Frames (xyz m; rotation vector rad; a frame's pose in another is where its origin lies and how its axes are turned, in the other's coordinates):
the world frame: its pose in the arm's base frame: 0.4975 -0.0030 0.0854 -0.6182 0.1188 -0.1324
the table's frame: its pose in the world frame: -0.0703 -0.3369 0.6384 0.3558 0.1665 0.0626
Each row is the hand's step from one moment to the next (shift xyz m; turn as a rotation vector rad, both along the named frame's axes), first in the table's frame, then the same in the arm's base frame.
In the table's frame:
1: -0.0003 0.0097 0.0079 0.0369 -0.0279 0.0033
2: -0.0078 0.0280 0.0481 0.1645 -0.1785 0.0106
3: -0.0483 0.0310 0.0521 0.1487 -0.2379 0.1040
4: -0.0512 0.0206 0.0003 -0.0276 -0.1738 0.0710
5: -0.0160 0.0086 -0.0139 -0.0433 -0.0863 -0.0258
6: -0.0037 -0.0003 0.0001 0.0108 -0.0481 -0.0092
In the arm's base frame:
1: 0.0029 0.0111 0.0049 0.0332 -0.0323 0.0013
2: 0.0089 0.0389 0.0396 0.1414 -0.1969 0.0160
3: -0.0283 0.0496 0.0524 0.1463 -0.2305 0.1225
4: -0.0466 0.0285 0.0075 -0.0246 -0.1464 0.1182
5: -0.0183 0.0079 -0.0113 -0.0575 -0.0812 0.0089
6: -0.0035 0.0004 0.0011 0.0027 -0.0501 0.0013

